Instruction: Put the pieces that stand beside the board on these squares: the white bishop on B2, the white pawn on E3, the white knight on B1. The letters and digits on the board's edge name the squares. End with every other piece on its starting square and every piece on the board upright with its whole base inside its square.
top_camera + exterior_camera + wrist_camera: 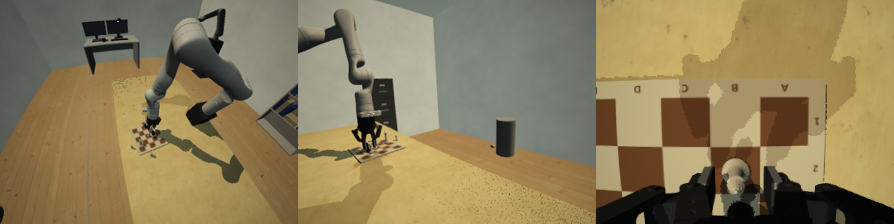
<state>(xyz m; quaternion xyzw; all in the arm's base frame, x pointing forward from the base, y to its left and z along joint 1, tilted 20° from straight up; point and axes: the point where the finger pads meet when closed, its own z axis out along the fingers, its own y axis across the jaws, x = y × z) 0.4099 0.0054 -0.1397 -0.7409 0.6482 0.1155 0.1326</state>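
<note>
Right now the black chess piece is 10 mm behind my hand, 40 mm to the left of it and 20 mm below it. Round my hand: chessboard 40 mm ahead, 40 mm to the left, 40 mm below.
</note>
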